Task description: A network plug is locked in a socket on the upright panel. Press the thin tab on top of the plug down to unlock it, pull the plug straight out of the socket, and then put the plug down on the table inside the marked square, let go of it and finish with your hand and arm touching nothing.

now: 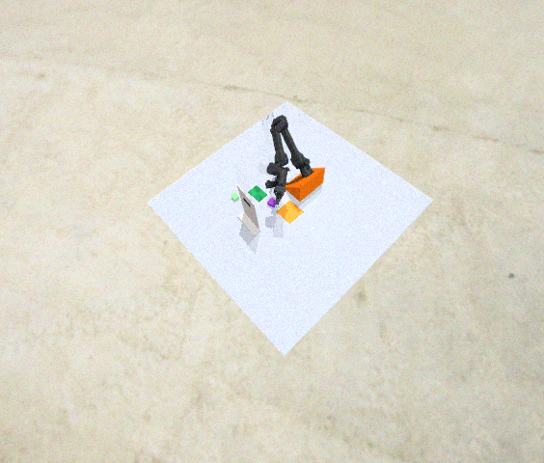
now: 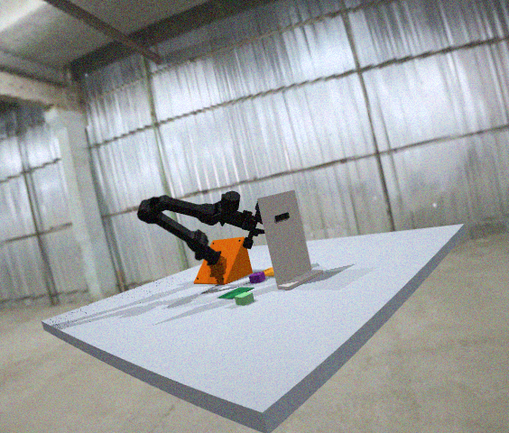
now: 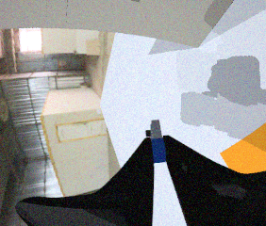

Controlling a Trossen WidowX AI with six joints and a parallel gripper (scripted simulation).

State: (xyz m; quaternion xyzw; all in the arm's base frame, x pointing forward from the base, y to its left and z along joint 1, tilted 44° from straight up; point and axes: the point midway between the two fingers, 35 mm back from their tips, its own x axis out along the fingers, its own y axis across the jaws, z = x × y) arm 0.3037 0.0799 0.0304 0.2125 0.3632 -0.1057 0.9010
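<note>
The orange square lies 16 cm below my gripper tip, 8 cm behind it and 2 cm to the left of it. Also, from my gripper tip: socket panel: 13 cm ahead, 10 cm to the right, 2 cm below; then flat green square: 23 cm to the right, 16 cm below, 4 cm behind; then blue network plug: right at my gripper tip.
</note>
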